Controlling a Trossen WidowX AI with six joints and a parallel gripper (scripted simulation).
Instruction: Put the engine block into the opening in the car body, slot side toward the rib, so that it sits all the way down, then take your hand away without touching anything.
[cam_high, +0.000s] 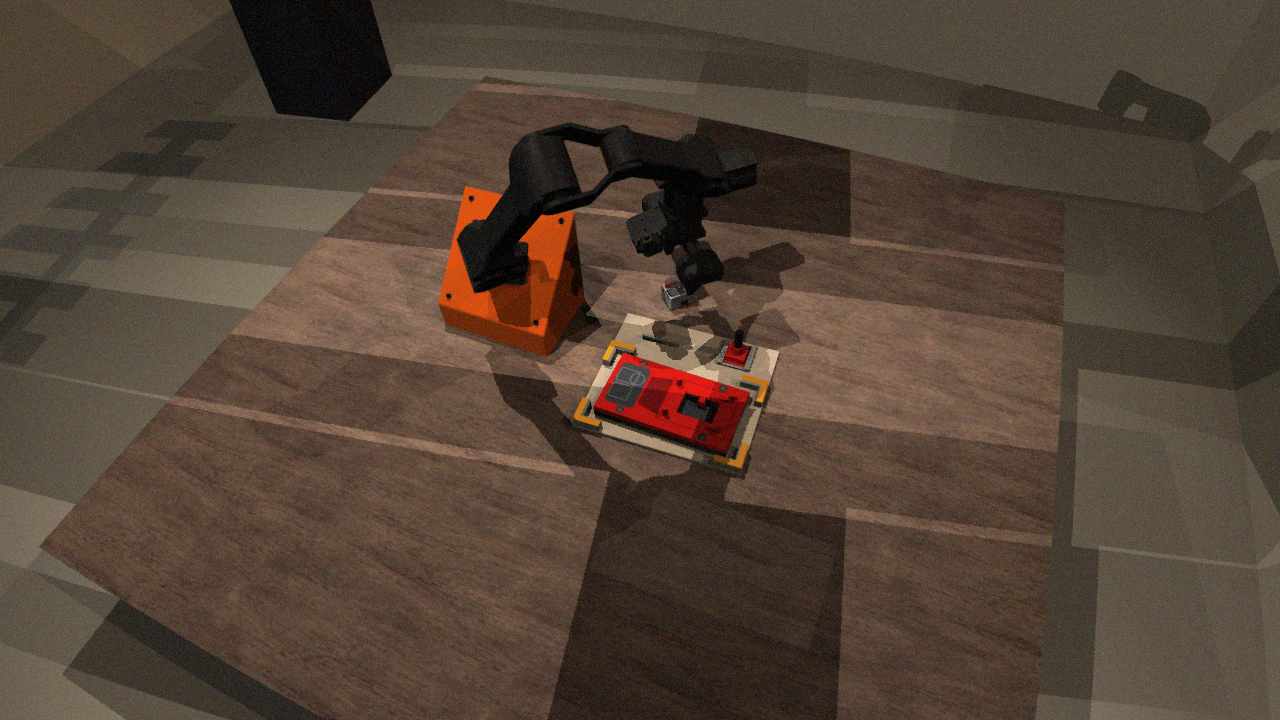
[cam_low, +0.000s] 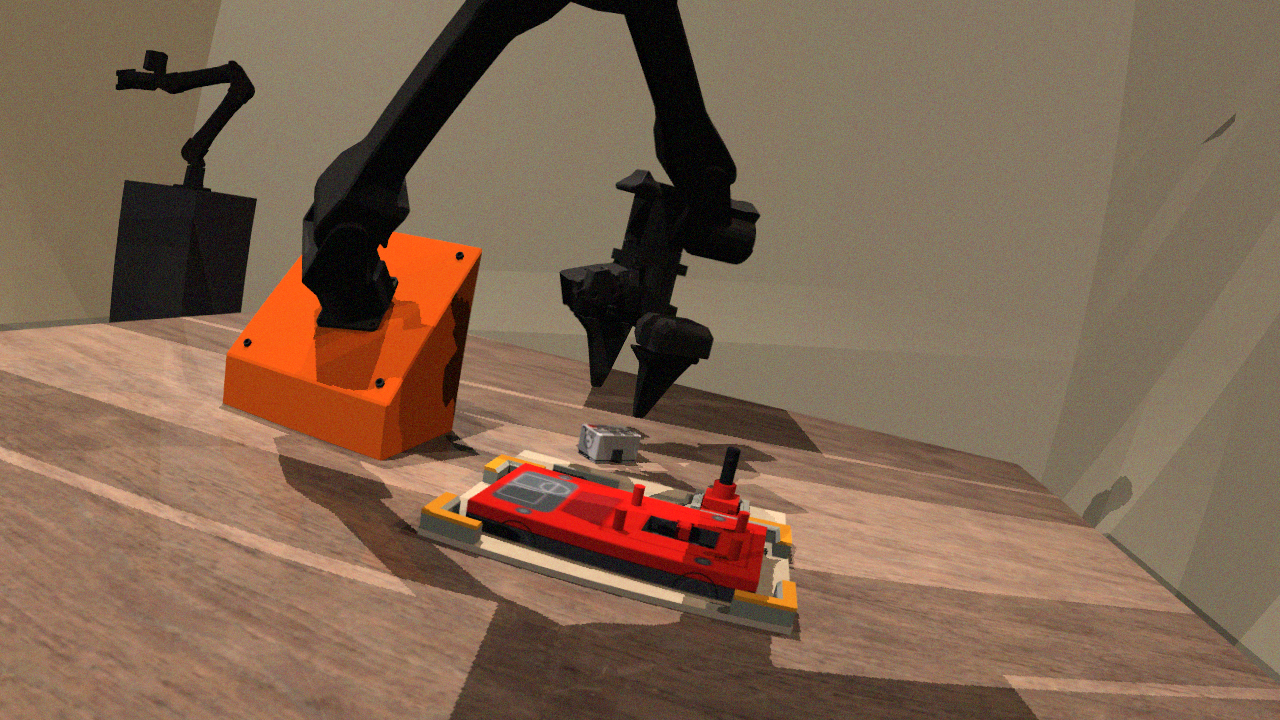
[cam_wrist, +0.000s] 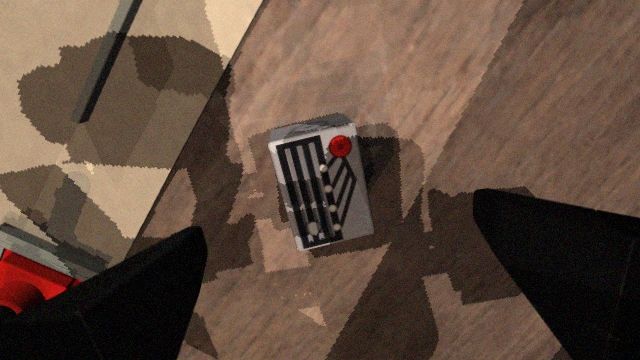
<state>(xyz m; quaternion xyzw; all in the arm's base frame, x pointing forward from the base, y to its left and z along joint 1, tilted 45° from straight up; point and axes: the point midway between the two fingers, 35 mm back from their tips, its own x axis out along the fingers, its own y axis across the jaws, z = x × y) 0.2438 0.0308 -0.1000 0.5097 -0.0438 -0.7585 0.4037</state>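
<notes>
The engine block is 50 mm below my gripper tip. From my gripper tip the other things lie so: black peg (120 mm ahead, 100 mm to the right, 20 mm below).
</notes>
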